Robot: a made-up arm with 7 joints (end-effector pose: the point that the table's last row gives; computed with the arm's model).
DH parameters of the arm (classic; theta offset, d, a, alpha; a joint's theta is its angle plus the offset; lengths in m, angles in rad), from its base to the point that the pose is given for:
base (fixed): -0.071 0 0 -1.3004
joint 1: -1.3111 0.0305 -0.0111 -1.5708
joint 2: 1.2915 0 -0.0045 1.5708
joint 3: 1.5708 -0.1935 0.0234 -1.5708
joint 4: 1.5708 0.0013 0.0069 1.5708
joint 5: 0 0.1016 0 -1.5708
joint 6: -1.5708 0 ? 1.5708
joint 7: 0 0 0 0
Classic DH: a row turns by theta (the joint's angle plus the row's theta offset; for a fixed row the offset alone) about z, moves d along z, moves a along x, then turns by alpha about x.
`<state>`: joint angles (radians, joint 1 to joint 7).
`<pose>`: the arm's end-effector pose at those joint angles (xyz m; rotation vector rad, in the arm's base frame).
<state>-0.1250 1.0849 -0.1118 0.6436 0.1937 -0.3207 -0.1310</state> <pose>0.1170 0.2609 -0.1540 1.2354 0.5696 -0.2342</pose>
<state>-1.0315 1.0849 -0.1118 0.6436 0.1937 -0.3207 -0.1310</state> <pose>0.2493 0.2082 0.0019 1.2090 -0.3384 0.0955</pose>
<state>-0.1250 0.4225 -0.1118 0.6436 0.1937 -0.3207 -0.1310</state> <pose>0.0976 0.1285 -0.2672 0.5726 0.5071 -0.3310</pose>
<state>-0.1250 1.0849 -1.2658 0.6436 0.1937 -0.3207 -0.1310</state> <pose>0.0149 0.2137 -0.2362 1.1598 1.0731 -1.3690</pose>
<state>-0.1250 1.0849 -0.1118 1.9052 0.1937 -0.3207 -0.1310</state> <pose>-0.0249 0.3146 -0.1432 0.9753 1.7332 0.4382</pose>
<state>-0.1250 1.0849 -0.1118 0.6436 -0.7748 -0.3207 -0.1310</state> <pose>0.1175 0.2665 -0.1477 0.4026 0.3072 0.2021</pose>
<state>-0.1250 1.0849 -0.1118 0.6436 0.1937 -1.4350 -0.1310</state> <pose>0.1099 0.2339 -0.1418 1.0484 -0.4120 -0.8918</pose>
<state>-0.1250 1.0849 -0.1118 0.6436 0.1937 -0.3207 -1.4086</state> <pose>0.1170 0.2609 -0.1540 0.7106 1.3009 -1.2910</pose>
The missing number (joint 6, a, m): 0.0288
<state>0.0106 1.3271 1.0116 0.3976 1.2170 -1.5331 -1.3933</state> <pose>0.0895 0.2784 0.0087 2.1696 1.4814 -1.4257</pose>
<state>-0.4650 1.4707 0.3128 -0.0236 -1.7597 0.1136 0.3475</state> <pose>0.1670 0.2138 0.0554 -0.3632 -0.3200 0.1356</pose>
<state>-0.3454 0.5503 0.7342 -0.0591 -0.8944 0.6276 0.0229</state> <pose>0.1488 0.2063 -0.1173 -0.4672 0.0280 0.3019</pose>
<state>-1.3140 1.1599 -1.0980 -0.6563 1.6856 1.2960 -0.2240</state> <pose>0.1797 0.0655 0.0104 1.7214 -1.0351 1.0537</pose>
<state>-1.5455 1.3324 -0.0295 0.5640 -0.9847 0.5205 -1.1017</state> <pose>0.1992 0.2207 0.1413 0.1886 -0.4513 -0.8646</pose>
